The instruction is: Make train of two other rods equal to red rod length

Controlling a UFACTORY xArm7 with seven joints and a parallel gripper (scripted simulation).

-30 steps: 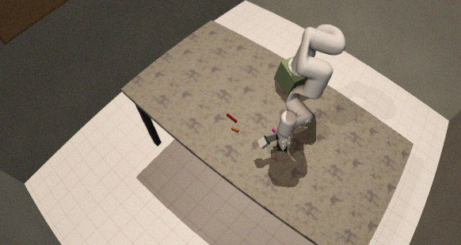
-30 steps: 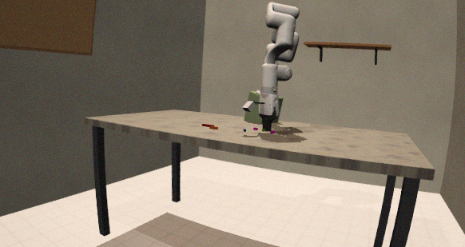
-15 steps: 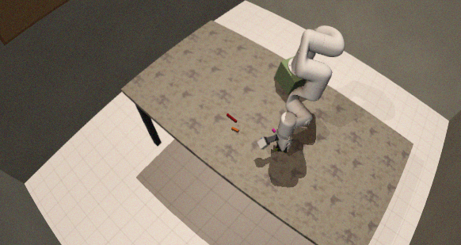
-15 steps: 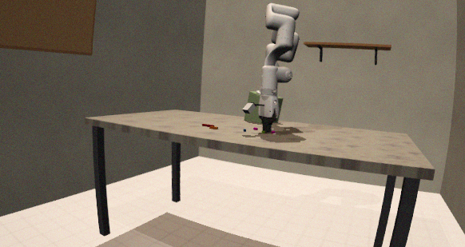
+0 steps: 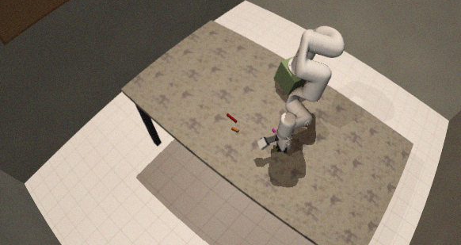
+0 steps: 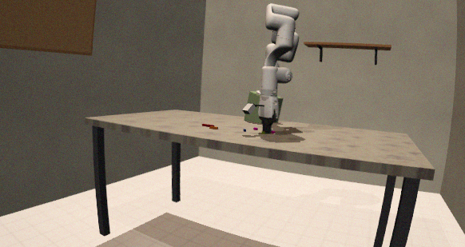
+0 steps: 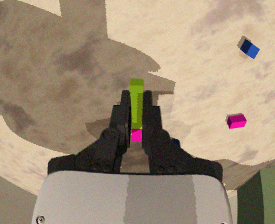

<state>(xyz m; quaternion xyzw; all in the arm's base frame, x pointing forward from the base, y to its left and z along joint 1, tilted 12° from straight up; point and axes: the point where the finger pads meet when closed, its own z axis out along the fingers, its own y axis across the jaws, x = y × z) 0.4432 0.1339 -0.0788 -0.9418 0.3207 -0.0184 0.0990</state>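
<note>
Now: hand 2 cm above the lime rod. Round my hand: orange rod: 26 cm to the right, 2 cm below, 2 cm ahead; red rod: 31 cm to the right, 3 cm behind, 2 cm below.
</note>
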